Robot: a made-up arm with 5 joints. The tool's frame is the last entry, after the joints. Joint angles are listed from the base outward. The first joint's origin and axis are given. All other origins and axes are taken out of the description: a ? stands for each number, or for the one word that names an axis. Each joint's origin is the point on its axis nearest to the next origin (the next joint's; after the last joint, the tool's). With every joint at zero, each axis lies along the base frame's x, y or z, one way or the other. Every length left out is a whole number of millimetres.
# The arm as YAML. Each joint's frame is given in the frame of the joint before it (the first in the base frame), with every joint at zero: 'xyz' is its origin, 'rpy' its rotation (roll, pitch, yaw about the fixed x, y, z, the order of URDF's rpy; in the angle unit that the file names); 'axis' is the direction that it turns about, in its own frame. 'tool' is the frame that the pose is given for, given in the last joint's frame.
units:
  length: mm
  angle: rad
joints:
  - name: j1
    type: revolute
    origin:
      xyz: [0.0, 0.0, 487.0]
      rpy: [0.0, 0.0, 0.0]
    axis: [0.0, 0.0, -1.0]
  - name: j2
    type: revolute
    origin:
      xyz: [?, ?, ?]
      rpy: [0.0, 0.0, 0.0]
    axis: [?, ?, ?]
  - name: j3
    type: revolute
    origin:
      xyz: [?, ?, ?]
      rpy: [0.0, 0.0, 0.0]
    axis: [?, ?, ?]
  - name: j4
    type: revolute
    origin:
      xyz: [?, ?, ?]
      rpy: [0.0, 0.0, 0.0]
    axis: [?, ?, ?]
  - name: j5
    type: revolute
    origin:
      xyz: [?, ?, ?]
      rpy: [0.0, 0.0, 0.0]
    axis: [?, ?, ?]
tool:
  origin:
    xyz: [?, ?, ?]
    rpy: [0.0, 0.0, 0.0]
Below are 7 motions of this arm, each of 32 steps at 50 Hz.
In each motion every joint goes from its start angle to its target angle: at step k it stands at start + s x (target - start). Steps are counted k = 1, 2, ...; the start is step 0. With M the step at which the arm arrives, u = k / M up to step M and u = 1 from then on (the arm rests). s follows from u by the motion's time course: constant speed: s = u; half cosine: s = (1 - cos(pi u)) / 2; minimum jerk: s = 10 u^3 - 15 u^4 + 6 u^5.
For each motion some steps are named. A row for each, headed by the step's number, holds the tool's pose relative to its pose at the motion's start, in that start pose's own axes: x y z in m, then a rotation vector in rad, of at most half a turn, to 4 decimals.
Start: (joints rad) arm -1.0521 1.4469 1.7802 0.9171 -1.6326
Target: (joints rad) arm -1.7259 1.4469 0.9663 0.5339 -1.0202
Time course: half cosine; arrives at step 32
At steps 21, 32:
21: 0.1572 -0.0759 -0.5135 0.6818 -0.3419 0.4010
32: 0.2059 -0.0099 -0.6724 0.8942 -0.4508 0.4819

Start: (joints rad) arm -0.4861 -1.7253 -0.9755 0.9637 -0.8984
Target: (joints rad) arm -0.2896 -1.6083 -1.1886 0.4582 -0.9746
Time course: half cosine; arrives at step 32
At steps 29, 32:
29: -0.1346 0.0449 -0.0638 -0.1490 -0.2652 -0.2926
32: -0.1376 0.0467 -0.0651 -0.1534 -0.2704 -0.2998

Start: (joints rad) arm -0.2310 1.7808 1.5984 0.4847 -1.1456
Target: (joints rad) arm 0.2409 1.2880 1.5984 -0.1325 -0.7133
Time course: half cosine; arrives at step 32
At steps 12, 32:
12: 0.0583 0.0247 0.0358 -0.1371 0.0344 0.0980
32: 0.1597 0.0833 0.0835 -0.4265 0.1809 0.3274

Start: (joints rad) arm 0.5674 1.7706 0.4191 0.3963 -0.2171
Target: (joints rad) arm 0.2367 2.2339 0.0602 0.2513 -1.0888
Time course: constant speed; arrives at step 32
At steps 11, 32:
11: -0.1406 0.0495 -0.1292 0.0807 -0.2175 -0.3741
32: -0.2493 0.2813 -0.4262 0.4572 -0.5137 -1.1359

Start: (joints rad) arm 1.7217 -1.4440 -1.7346 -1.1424 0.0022
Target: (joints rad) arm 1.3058 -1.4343 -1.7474 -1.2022 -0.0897
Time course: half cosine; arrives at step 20
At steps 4, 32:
4: -0.0089 0.0173 -0.0101 0.0017 -0.0195 -0.0425
32: -0.0504 0.1988 -0.1077 0.0289 -0.1952 -0.4482

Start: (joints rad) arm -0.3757 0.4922 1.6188 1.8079 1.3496
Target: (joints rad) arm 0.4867 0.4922 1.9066 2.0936 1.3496
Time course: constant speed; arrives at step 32
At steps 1, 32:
1: -0.0004 0.0050 -0.0034 -0.0148 -0.0132 -0.0088
32: 0.0027 0.1201 -0.1443 -0.4996 -0.4742 -0.1904

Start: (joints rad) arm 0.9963 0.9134 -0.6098 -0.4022 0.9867
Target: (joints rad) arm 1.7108 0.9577 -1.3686 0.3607 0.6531
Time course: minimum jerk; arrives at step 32
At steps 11, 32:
11: -0.0138 0.1388 0.0194 0.0444 -0.0653 -0.3586
32: 0.2853 0.5511 -0.0879 -0.1289 -0.6345 -1.4957

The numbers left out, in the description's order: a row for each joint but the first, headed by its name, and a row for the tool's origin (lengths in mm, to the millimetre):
j2: xyz -66.0 -5.0 0.0, axis 0.0 -1.0 0.0
j3: xyz 100.0 0.0 88.0, axis 0.0 0.0 1.0
j4: xyz -378.0 -266.0 0.0, axis 1.0 0.0 0.0
j5: xyz 0.0 67.0 63.0, axis 0.0 0.0 1.0
tool: xyz -72.0 -238.0 0.0

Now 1 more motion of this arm.
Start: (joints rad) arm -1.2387 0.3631 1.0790 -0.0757 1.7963
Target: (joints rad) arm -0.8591 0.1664 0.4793 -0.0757 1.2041
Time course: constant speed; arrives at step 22
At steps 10, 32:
10: 0.0347 0.1038 0.0060 0.1269 -0.0529 -0.6965
32: 0.1838 0.2080 0.0504 0.3106 -0.0506 -1.5326

